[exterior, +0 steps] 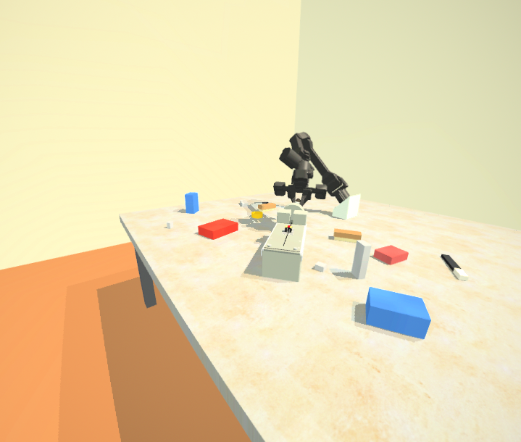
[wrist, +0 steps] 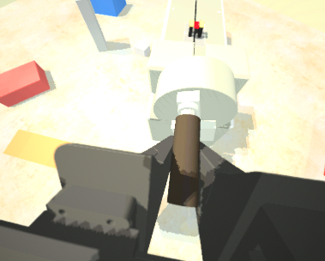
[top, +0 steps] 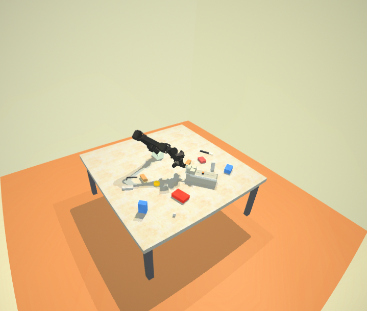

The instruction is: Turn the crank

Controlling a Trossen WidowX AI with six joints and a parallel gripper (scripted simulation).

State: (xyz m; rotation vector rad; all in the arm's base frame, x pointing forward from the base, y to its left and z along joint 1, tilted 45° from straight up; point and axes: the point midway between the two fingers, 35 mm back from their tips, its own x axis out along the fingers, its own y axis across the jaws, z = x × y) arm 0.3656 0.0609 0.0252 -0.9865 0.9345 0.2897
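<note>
Right now my gripper tip is 10 mm below the crank. Round my gripper tip: brown crank handle (30 mm above, 10 mm to the right, 10 mm behind); then red pointer (130 mm ahead, 90 mm to the left, 10 mm below); then yellow disc (260 mm to the right, 80 mm below, 30 mm behind).
</note>
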